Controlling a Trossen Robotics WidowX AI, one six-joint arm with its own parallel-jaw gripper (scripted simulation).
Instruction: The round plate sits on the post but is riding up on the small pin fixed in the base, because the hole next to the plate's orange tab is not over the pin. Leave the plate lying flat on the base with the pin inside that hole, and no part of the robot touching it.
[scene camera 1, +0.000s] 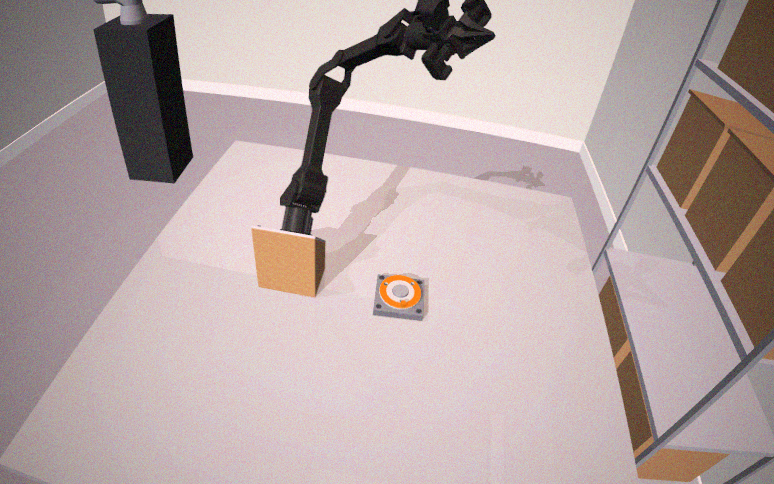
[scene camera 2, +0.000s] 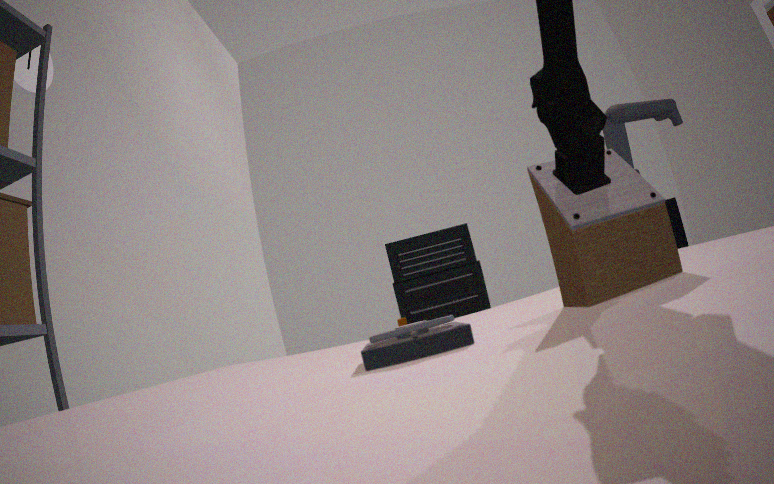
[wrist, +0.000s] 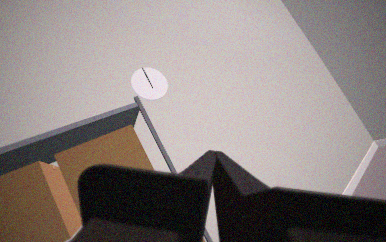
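Note:
Shut and holding nothing, the gripper (scene camera 1: 493, 35) can also be seen in the wrist view (wrist: 214, 157). The scene includes a round plate (scene camera 1: 412, 299), which is out of frame in the wrist view, as well as a grey square base (scene camera 1: 380, 308).

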